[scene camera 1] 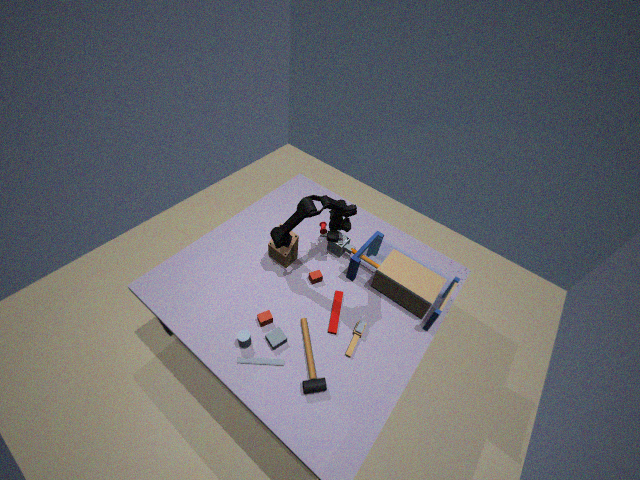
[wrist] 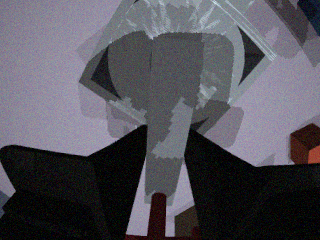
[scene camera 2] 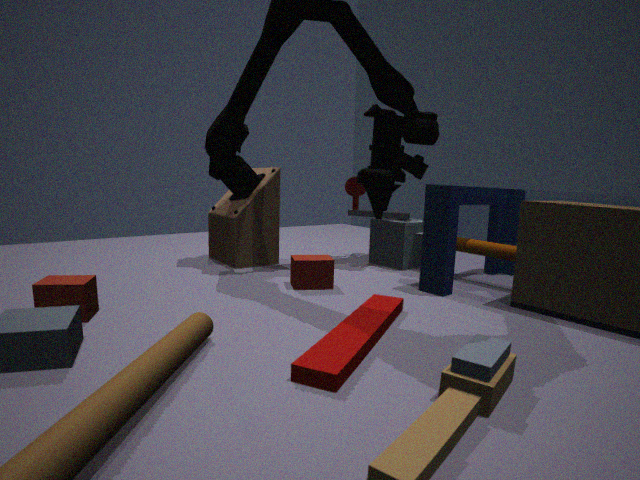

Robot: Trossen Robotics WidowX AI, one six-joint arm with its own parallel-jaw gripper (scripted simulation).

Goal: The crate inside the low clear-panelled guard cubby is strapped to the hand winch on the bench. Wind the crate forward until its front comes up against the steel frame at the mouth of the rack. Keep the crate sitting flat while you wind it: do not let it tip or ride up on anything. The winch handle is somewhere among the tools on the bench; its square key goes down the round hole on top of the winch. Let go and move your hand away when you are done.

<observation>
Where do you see a red bar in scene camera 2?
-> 328, 364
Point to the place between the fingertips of my gripper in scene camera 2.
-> At 379, 218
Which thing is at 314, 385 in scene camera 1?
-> A mallet.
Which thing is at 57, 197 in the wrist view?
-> My gripper.
</observation>
